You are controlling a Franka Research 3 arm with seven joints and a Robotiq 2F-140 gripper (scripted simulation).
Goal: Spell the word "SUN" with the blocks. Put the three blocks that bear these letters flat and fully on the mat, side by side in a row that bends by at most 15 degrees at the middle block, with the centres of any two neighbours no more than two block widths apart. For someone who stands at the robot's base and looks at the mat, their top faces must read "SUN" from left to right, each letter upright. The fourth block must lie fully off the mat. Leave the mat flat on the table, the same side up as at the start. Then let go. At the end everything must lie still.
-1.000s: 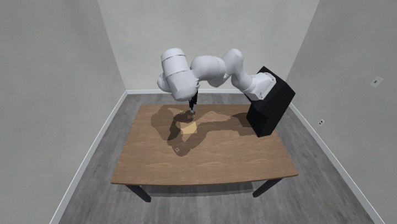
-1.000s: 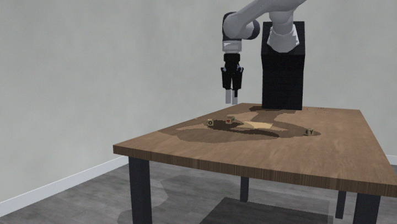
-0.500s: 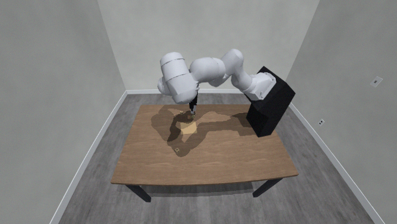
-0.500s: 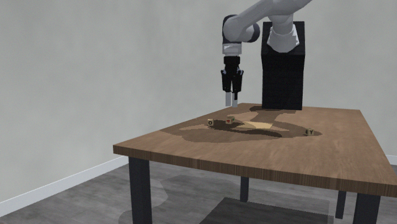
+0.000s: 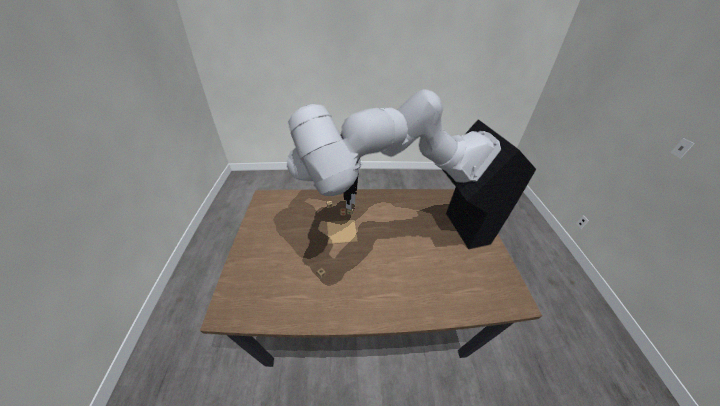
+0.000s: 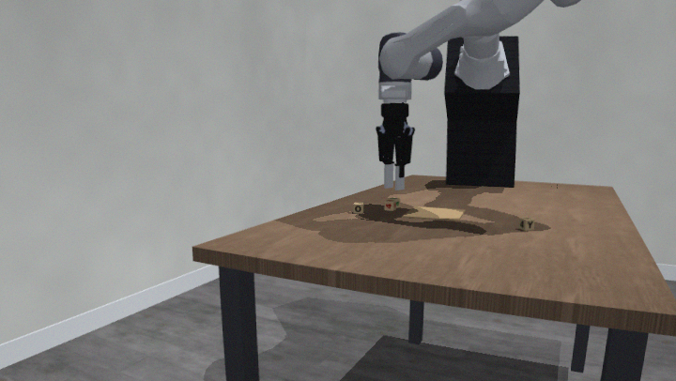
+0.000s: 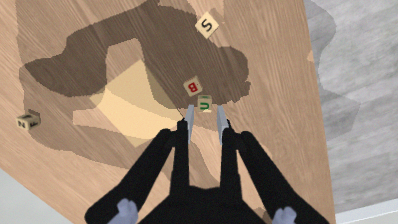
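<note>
My gripper is now 7 cm above the U block. Also, from my hand: S block (11 cm ahead, 7 cm to the right, 7 cm below); tan mat (12 cm to the left, 8 cm below, 6 cm ahead).
</note>
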